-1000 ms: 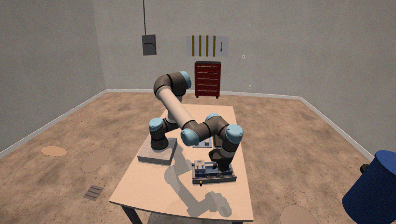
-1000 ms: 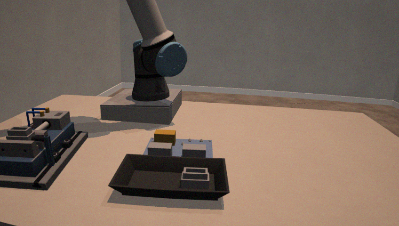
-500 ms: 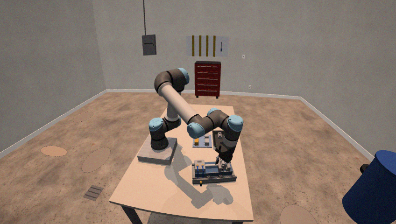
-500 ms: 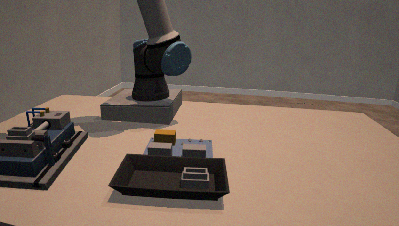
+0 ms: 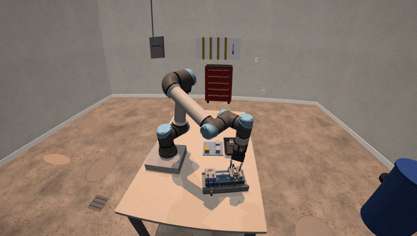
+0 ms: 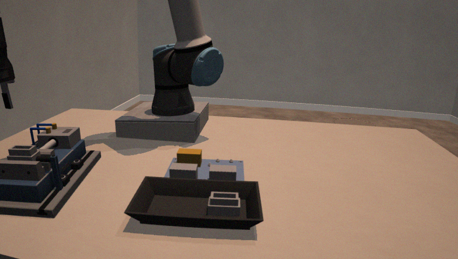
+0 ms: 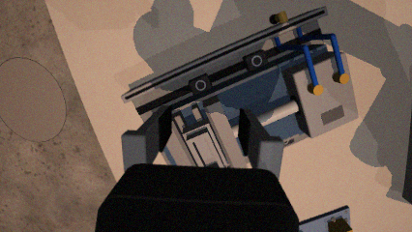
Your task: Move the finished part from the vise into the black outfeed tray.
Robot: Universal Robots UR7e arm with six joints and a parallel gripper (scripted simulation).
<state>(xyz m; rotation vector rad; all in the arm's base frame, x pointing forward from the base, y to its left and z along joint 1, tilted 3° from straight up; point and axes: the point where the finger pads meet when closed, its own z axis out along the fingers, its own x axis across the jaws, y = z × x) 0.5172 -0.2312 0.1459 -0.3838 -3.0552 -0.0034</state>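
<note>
My hand is 60 mm past the vise, 50 mm to the right of it and 160 mm above it. The rest, counted from my hand: brass block: 220 mm behind, 370 mm to the left, 180 mm below; blue fixture plate: 180 mm behind, 420 mm to the left, 200 mm below.
</note>
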